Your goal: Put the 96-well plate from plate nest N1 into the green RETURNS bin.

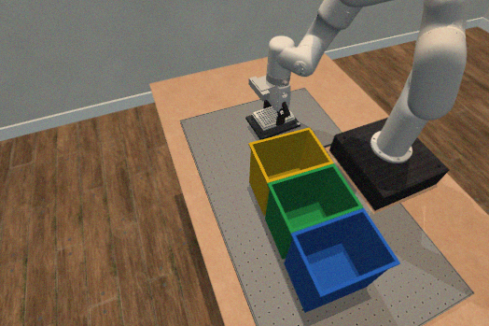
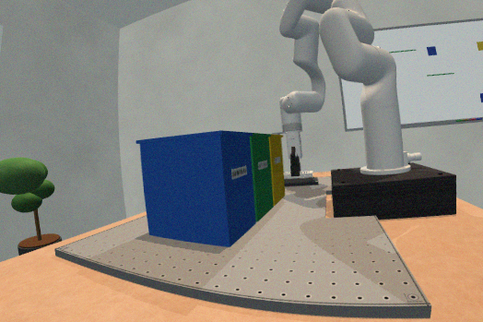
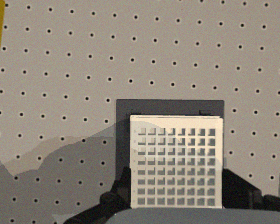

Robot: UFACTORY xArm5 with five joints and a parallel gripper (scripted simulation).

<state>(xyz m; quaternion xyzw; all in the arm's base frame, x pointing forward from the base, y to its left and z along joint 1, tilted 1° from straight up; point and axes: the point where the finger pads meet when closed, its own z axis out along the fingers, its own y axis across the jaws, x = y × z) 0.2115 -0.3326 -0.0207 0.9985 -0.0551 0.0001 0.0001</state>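
Now: the nest frame 40 mm below my hand. The rest, counted from my hand: yellow bin: 250 mm to the left, 140 mm ahead, 40 mm above; then green bin: 370 mm to the left, 170 mm ahead, 40 mm above; then white 96-well plate: 10 mm below.
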